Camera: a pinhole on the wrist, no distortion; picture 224 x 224 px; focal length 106.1 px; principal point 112.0 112.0 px. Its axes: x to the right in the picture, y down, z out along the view. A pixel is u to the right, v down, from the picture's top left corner.
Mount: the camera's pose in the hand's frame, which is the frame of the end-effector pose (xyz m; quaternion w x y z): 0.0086 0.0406 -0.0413 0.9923 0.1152 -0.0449 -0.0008
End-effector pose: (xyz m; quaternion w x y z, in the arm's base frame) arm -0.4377 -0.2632 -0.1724 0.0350 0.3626 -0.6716 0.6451
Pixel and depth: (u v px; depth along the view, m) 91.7 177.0 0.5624
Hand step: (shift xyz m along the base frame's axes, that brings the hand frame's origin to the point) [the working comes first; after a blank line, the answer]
In the camera's frame: -0.1076 0.3445 0.5624

0.2203 -0.4679 -0.3821
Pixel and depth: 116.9 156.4 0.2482
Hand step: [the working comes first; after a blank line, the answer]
In the camera's frame: 0.0115 0.1039 0.2482

0.0514 -0.2066 -0.1100
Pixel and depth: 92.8 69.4 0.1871
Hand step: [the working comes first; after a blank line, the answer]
In the camera's frame: -0.0339 -0.0751 0.1871

0.1206 -0.0816 0.0220
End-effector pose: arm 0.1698 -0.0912 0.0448 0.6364 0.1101 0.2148 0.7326
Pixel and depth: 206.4 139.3 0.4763
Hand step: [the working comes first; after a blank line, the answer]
In the camera's frame: 0.4238 0.1226 0.4763

0.1065 0.4596 0.4070
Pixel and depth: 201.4 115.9 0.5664
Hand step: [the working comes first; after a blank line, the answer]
In the camera's frame: 0.4772 0.0208 0.5664

0.2352 0.5286 0.4080
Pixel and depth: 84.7 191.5 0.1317
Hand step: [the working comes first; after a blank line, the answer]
In the camera's frame: -0.0339 0.0987 0.1317

-0.0424 -0.0290 0.1465
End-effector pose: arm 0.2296 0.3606 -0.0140 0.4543 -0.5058 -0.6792 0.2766
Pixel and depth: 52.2 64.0 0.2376
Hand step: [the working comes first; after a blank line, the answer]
In the camera's frame: -0.1339 -0.1075 0.2376

-0.1767 -0.1625 -0.0176
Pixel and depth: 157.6 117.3 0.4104
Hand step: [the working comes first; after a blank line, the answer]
In the camera's frame: 0.1764 0.0205 0.4104

-0.3646 0.1581 -0.0844
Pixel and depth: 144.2 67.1 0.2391
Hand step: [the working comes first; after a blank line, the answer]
In the camera's frame: 0.0726 -0.1012 0.2391

-0.2099 0.0332 0.0396
